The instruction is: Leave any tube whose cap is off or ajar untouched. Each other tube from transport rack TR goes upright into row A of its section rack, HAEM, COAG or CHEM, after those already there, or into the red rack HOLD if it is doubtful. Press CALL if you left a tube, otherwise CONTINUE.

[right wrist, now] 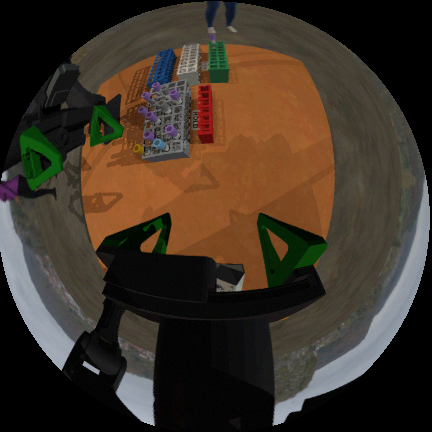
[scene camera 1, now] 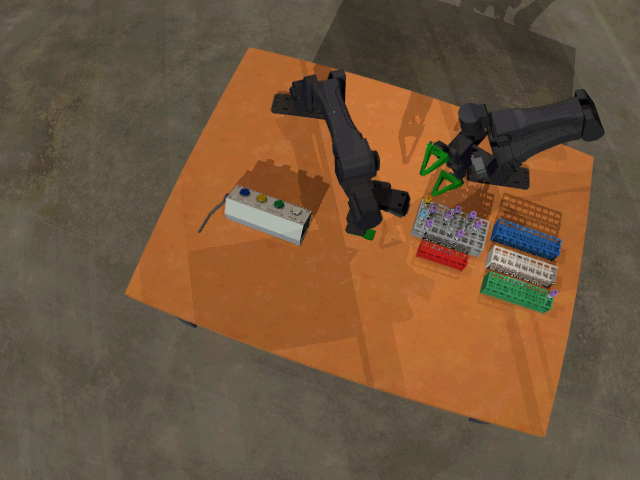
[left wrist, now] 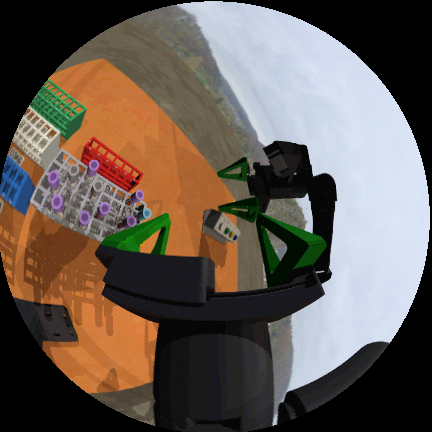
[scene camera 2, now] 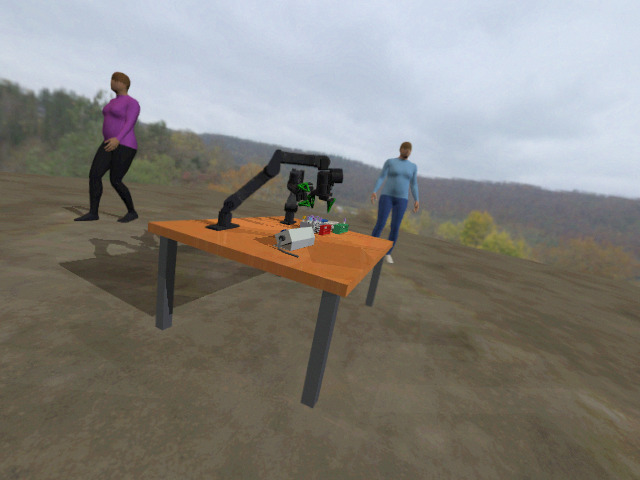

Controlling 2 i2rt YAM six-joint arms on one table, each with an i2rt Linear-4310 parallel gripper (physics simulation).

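There is a grey button box here, and on the box (right wrist: 229,277) and (scene camera 1: 305,225) are the same spot.
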